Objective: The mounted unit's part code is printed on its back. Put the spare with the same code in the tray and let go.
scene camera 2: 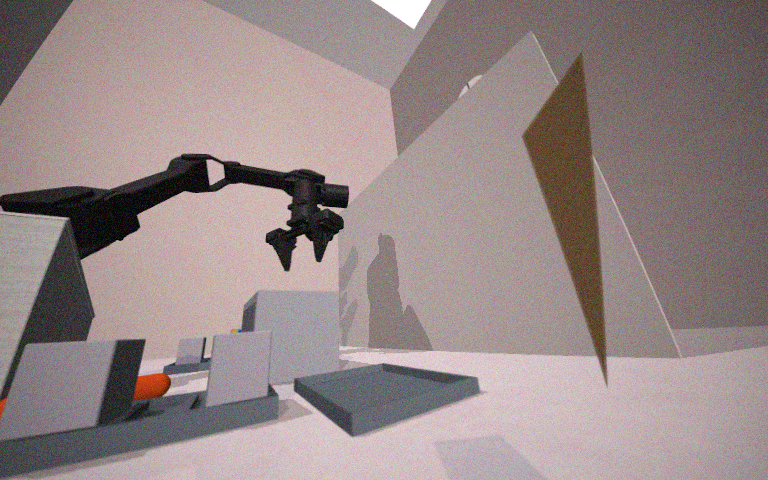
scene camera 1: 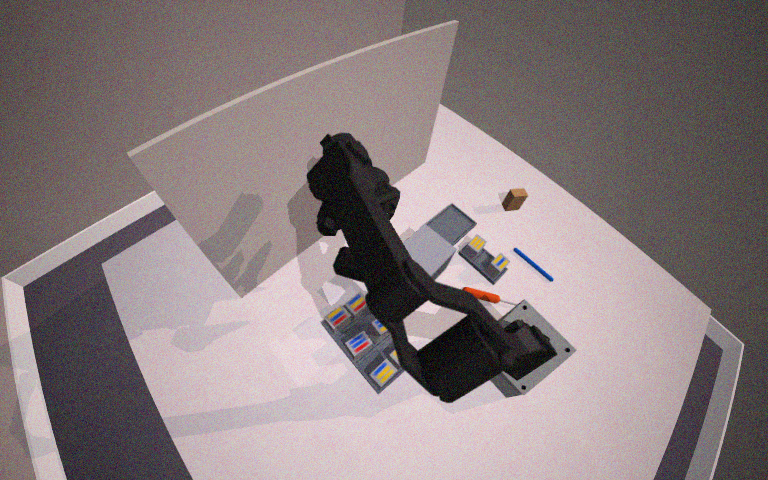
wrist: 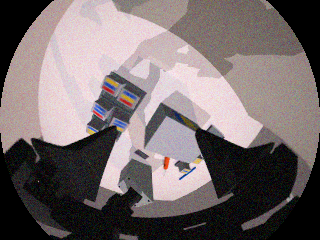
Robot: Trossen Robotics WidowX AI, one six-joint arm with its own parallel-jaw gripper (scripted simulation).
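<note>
My gripper is open and holds nothing, and both scene camera 1 and the wrist view show it. There is a brown cardboard box that I can see, and a mounted unit. I see a flat grey tray too, as well as a grey wall panel.
</note>
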